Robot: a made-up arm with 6 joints.
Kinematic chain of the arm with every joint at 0, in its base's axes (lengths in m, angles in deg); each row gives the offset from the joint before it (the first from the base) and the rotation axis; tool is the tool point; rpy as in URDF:
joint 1: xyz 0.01 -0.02 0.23 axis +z
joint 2: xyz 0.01 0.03 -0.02 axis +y
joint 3: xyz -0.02 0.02 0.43 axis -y
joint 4: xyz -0.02 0.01 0 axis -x
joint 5: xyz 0.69 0 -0.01 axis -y
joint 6: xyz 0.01 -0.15 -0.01 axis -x
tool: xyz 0.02 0.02 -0.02 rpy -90 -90 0
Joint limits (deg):
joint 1: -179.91..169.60
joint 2: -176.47..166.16
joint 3: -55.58..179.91
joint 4: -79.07..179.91
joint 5: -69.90..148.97
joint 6: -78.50..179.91
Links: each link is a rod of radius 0.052 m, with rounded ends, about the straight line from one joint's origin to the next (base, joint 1, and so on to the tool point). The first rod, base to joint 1, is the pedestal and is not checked.
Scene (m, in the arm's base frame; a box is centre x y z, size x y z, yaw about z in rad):
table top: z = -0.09
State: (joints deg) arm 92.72 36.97 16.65 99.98 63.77 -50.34
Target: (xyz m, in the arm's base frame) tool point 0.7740 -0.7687 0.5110
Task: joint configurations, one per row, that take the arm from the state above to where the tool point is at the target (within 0.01 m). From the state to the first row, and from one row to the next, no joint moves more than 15 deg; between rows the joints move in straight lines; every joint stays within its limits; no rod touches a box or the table.
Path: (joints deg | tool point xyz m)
1: 99.45 22.59 27.93 98.72 64.74 -51.37 | -0.2178 0.7852 0.7966
2: 106.18 8.22 39.20 97.45 65.71 -52.39 | -0.2386 0.5122 1.0947
3: 112.91 -6.16 50.48 96.19 66.68 -53.42 | -0.1577 0.1501 1.2752
4: 119.64 -20.53 61.76 94.92 67.64 -54.44 | 0.0275 -0.2248 1.3020
5: 126.38 -34.91 73.04 93.66 68.61 -55.47 | 0.2857 -0.5357 1.1660
6: 133.11 -49.28 84.31 92.40 69.58 -56.49 | 0.5579 -0.7248 0.8874
7: 139.84 -63.66 95.59 91.13 70.55 -57.52 | 0.7741 -0.7687 0.5110

